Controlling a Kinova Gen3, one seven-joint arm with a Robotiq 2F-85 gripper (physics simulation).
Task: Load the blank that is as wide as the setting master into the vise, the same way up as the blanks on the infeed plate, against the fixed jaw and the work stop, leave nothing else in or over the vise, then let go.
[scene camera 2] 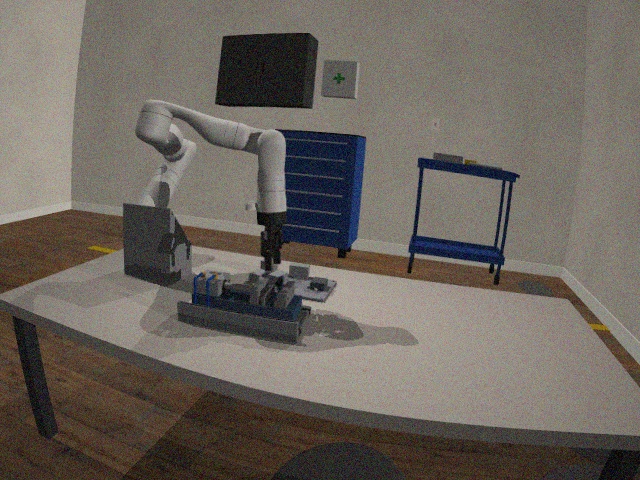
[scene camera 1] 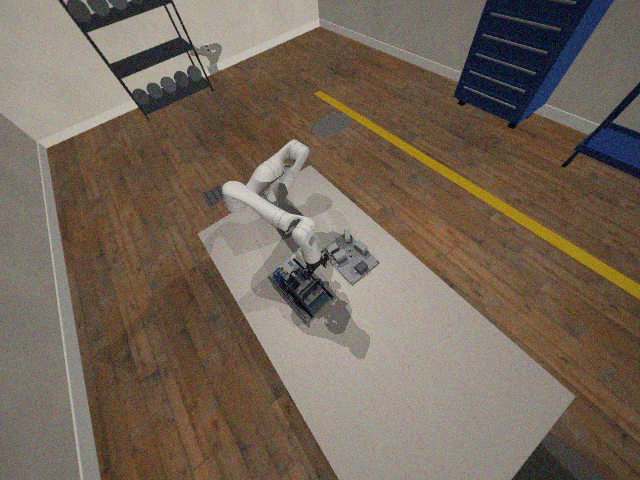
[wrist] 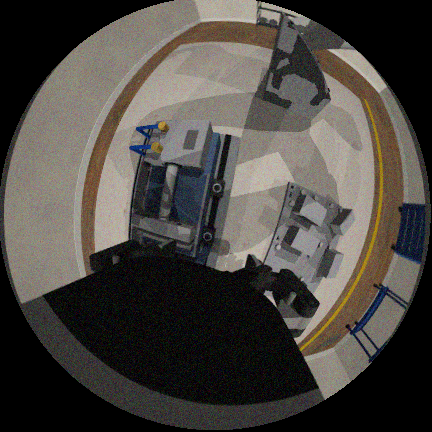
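Seen in the pictures: gripper, between the fingertips: (scene camera 2: 273, 267) (scene camera 1: 317, 273) (wrist: 209, 255); arm's base, origin of its link: (scene camera 2: 146, 217) (scene camera 1: 274, 200).
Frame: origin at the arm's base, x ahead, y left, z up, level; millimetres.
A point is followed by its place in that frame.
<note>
The blue and grey vise (scene camera 1: 304, 291) (scene camera 2: 244, 305) {x 429, y -231, z -129 mm} (wrist: 179, 189) {x 390, y -166, z -123 mm} lies on the white mat. Its jaws stand apart, with a pale bar running between them in the wrist view. The grey infeed plate (scene camera 1: 355, 278) {x 567, y 47, z -175 mm} (scene camera 2: 328, 290) {x 578, y 96, z -175 mm} (wrist: 278, 241) {x 445, y 30, z -175 mm} lies beside it and carries several blanks, two of them light grey (wrist: 313, 211) {x 370, y 71, z -139 mm} (wrist: 304, 241) {x 427, y 65, z -134 mm} and others darker (wrist: 342, 220) {x 367, y 167, z -142 mm}. I cannot tell which piece is the setting master. My gripper (scene camera 1: 311, 268) {x 457, y -93, z -69 mm} (scene camera 2: 270, 263) {x 457, y -93, z -69 mm} (wrist: 209, 255) {x 457, y -93, z -69 mm} is open and empty. It points down, close above the vise at the side facing the infeed plate.
Two blue handles with yellow knobs (wrist: 158, 137) {x 320, y -207, z -87 mm} stick out from one end of the vise. The grey robot pedestal (scene camera 2: 147, 248) {x 37, y -52, z -82 mm} (wrist: 294, 76) {x 127, y -11, z -77 mm} stands behind it. A blue tool cabinet (scene camera 2: 323, 186) (scene camera 1: 513, 57), a blue cart (scene camera 2: 461, 248) and a black shelf rack (scene camera 1: 147, 58) stand off the mat.
</note>
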